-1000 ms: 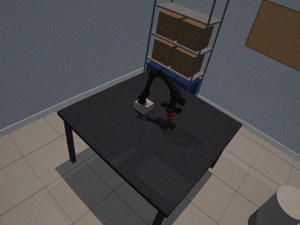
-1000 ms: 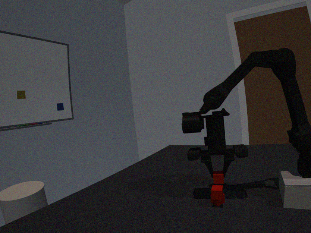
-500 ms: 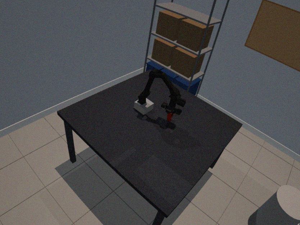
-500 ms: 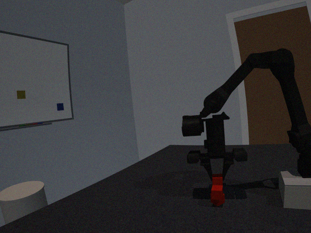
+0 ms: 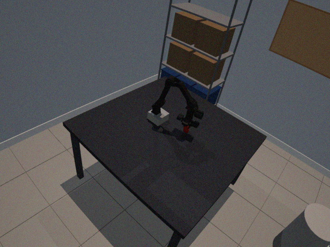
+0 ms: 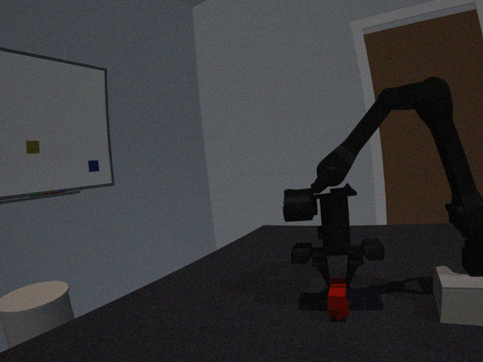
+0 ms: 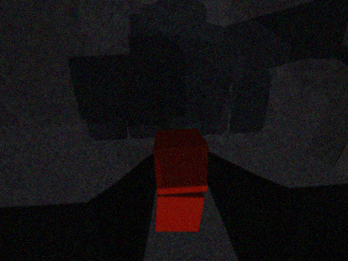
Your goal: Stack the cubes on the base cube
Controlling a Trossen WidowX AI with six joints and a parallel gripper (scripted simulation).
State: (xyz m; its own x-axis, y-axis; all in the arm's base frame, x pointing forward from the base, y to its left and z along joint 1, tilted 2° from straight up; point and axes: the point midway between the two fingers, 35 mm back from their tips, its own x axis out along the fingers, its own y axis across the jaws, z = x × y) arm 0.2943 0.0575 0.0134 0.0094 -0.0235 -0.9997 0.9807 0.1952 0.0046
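The red cube is right at my gripper tip.
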